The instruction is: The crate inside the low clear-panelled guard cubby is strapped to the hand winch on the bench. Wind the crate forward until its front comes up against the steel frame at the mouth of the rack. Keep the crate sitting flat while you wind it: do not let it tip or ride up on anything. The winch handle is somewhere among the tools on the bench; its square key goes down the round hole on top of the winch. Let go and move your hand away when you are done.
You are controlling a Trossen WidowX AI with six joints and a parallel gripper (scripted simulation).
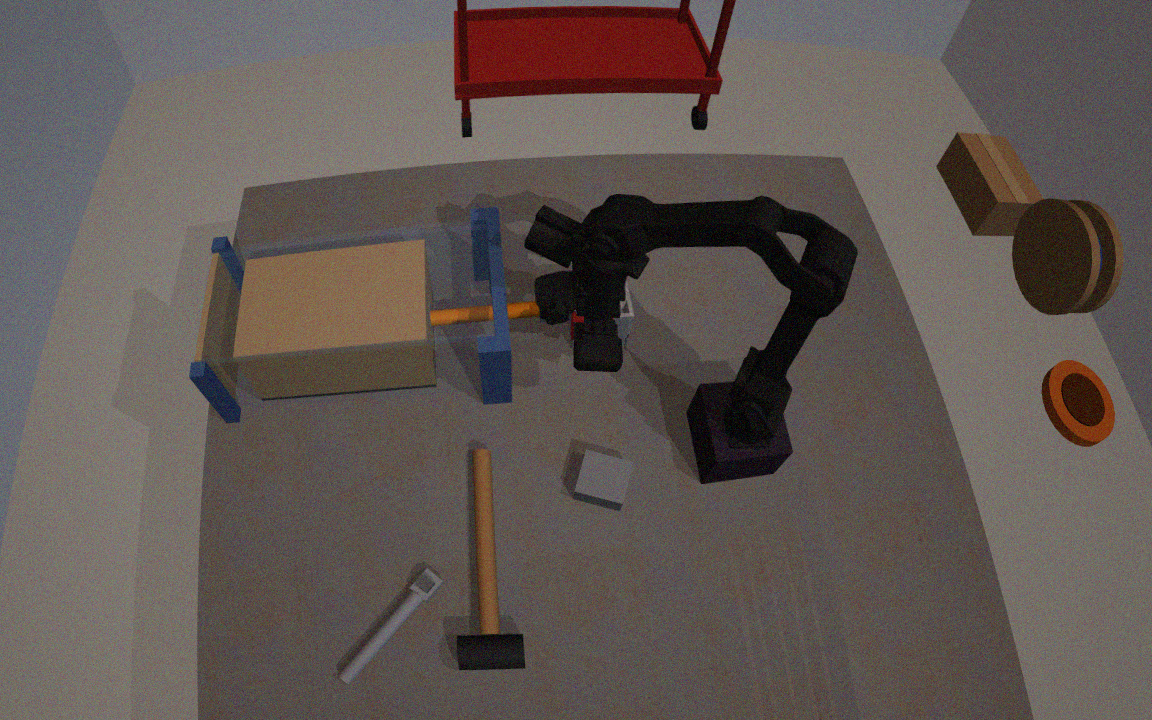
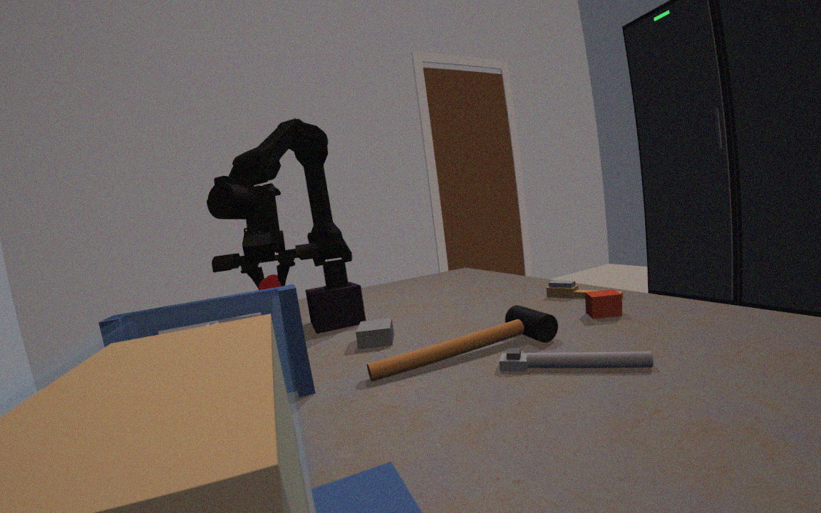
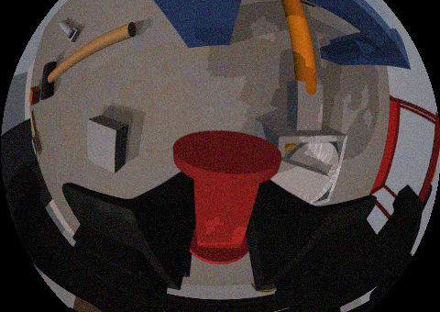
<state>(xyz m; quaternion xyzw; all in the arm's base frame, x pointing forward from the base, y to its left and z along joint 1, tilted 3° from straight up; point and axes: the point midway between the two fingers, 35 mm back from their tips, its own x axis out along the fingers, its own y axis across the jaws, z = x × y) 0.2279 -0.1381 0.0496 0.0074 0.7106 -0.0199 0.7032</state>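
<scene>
Right now my gripper tip is 1 cm past the winch handle, 4 cm to the left of it and 1 cm above it. From my gripper tip the other things lie so: grey winch 4 cm behind, 11 cm to the right, 9 cm below; then red knob 2 cm above; then blue steel frame 13 cm ahead, 8 cm to the right, 1 cm below.
</scene>
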